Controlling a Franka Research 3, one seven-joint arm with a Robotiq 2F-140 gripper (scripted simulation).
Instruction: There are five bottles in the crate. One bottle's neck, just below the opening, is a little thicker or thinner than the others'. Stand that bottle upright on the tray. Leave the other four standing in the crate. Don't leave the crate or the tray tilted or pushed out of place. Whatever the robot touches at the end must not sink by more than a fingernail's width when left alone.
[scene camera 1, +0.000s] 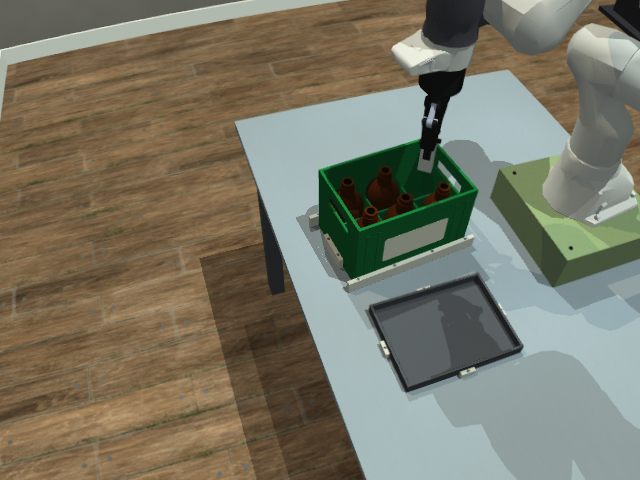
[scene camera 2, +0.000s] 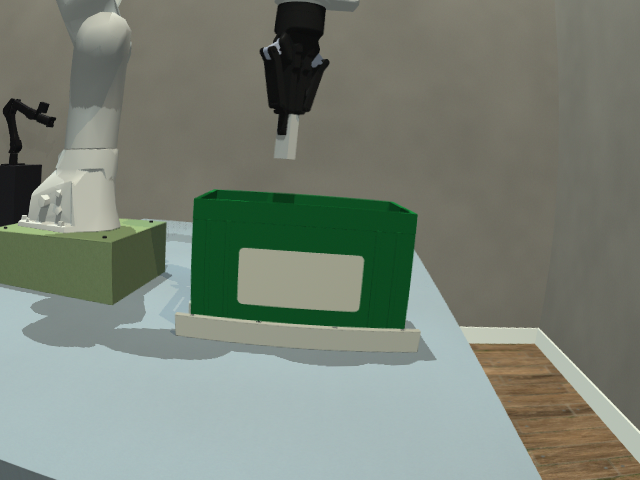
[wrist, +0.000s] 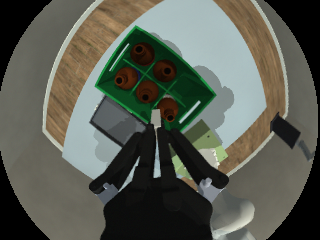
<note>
In view: my gripper (scene camera 2: 284, 158), a dark tray (scene camera 1: 427, 332) and a bottle (scene camera 1: 382, 193).
The dark tray is seen too in the wrist view (wrist: 118, 125). My gripper shows as well in scene camera 1 (scene camera 1: 424, 168) and in the wrist view (wrist: 156, 115).
</note>
